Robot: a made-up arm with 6 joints.
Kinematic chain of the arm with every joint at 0, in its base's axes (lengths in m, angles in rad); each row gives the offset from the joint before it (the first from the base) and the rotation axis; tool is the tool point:
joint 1: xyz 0 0 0.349 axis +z
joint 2: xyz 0.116 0 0 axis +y
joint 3: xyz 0 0 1.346 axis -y
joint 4: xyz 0 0 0.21 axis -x
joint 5: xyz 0.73 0 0 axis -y
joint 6: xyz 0.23 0 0 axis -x
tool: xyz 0 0 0
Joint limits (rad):
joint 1: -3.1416..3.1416
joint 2: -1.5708..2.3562
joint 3: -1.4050..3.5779
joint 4: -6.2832..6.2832
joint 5: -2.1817..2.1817
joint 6: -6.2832..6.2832
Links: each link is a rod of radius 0.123 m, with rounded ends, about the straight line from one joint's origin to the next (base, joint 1, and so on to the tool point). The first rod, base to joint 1, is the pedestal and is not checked.
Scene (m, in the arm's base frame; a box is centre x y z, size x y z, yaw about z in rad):
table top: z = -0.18
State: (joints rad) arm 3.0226 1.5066 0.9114 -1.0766 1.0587 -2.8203
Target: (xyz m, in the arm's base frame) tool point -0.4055 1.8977 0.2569
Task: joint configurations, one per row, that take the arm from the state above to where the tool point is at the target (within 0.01 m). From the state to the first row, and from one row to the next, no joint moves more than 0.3 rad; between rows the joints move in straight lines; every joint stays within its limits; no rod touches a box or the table.
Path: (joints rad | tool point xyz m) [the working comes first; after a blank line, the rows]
Joints at the target: 1.8932 1.1764 0.0538 -1.3909 1.2794 -2.8203
Straight joint move there: clear.

1: 2.7403 1.4240 0.6970 -1.1552 1.1139 -2.8203 | -2.0101 1.0581 0.2124
2: 2.4579 1.3415 0.4826 -1.2338 1.1691 -2.8203 | -1.5595 1.5284 0.2171
3: 2.1756 1.2589 0.2682 -1.3123 1.2242 -2.8203 | -1.0004 1.8151 0.2315
4: 1.8932 1.1764 0.0538 -1.3909 1.2794 -2.8203 | -0.4054 1.8977 0.2568

